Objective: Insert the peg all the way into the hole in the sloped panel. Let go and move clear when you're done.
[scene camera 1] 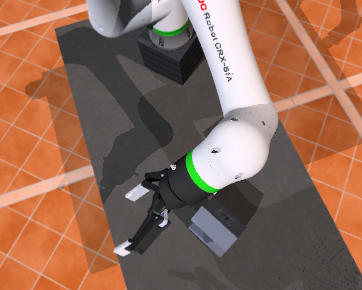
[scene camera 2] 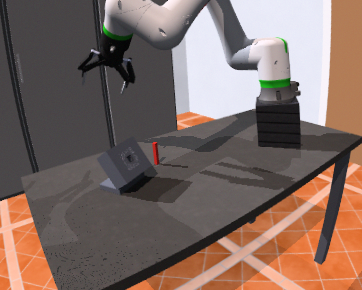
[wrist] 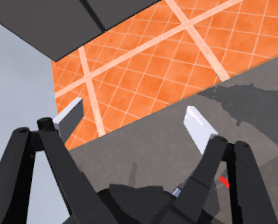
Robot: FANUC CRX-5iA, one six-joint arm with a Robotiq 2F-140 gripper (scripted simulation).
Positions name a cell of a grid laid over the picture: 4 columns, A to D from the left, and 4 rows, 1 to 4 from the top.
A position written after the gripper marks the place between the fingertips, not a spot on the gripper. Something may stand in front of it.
The gripper shows in scene camera 1 (B4), in scene camera 2 (B2) and in the wrist view (B2).
